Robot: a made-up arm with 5 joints. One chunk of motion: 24 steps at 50 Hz.
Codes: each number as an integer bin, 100 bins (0 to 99) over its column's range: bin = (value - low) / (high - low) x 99, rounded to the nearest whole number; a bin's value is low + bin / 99 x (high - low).
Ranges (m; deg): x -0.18..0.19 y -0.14..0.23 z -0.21..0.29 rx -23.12..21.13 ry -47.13..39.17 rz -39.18..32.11
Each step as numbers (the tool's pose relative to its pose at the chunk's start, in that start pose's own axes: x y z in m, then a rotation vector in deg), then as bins.
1 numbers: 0.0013 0.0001 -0.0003 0.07 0.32 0.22
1 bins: 49 37 42 52 54 55
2 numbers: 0.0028 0.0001 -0.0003 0.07 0.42 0.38
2 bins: 49 37 42 52 55 55
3 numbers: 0.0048 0.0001 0.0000 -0.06 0.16 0.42
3 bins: 49 37 42 52 54 55
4 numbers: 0.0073 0.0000 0.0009 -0.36 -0.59 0.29
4 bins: 50 37 42 51 53 55
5 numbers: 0.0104 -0.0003 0.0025 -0.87 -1.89 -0.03
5 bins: 51 37 42 50 52 54
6 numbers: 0.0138 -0.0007 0.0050 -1.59 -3.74 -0.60
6 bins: 52 37 43 48 50 54
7 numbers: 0.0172 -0.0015 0.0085 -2.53 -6.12 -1.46
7 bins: 53 37 43 46 47 52
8 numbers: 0.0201 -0.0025 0.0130 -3.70 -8.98 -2.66
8 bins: 54 37 44 43 44 51
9 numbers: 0.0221 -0.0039 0.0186 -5.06 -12.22 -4.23
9 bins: 54 36 45 40 40 49
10 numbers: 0.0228 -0.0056 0.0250 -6.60 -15.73 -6.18
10 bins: 54 36 47 37 36 46
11 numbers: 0.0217 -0.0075 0.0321 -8.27 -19.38 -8.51
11 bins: 54 35 48 33 32 43
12 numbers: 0.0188 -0.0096 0.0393 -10.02 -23.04 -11.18
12 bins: 53 35 49 29 28 39
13 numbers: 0.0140 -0.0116 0.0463 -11.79 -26.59 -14.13
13 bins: 52 34 51 25 24 35
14 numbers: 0.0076 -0.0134 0.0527 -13.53 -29.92 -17.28
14 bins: 50 34 52 21 20 30
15 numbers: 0.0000 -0.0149 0.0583 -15.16 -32.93 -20.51
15 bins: 48 33 53 18 16 26
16 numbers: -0.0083 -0.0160 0.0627 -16.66 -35.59 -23.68
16 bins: 46 33 54 14 13 22
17 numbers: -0.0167 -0.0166 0.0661 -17.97 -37.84 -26.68
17 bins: 44 33 55 12 11 17
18 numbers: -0.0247 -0.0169 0.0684 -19.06 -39.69 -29.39
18 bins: 42 33 55 9 9 14
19 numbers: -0.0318 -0.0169 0.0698 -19.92 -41.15 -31.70
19 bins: 40 33 55 7 7 10
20 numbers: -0.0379 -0.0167 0.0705 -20.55 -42.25 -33.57
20 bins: 38 33 56 6 6 8
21 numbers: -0.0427 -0.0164 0.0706 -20.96 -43.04 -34.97
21 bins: 37 33 56 5 5 6
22 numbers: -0.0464 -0.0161 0.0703 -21.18 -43.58 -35.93
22 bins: 36 33 55 4 4 5
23 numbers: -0.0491 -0.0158 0.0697 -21.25 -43.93 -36.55
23 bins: 35 33 55 4 4 4
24 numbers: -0.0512 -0.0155 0.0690 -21.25 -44.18 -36.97
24 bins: 34 33 55 4 3 3
